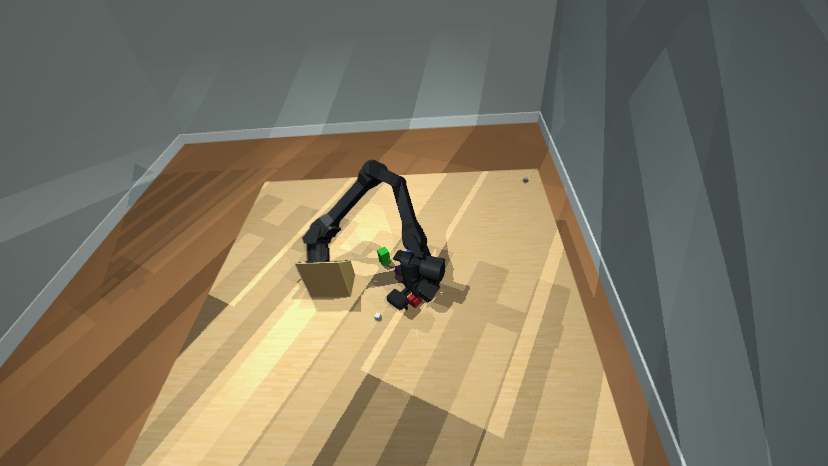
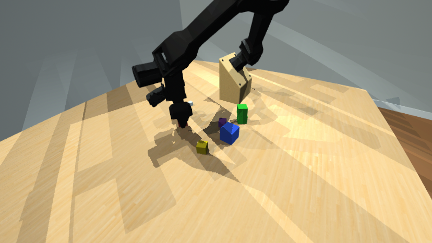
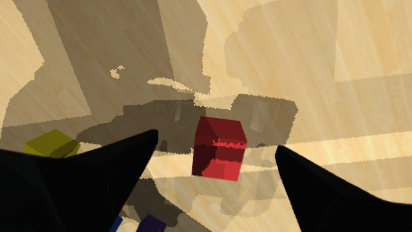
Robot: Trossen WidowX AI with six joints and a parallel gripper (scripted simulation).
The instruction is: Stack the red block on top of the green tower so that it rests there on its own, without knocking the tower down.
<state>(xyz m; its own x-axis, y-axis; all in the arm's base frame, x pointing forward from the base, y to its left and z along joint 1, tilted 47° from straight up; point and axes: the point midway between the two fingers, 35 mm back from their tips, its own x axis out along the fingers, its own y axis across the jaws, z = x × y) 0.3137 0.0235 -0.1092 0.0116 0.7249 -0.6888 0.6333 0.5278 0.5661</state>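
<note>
The red block lies right at my gripper tip. From my gripper tip the other things lie so: small purple block (7 cm behind, 13 cm to the left, 1 cm below); tiny white cube (12 cm behind, 6 cm to the right, 1 cm below); yellow block (7 cm ahead, 14 cm to the left).
</note>
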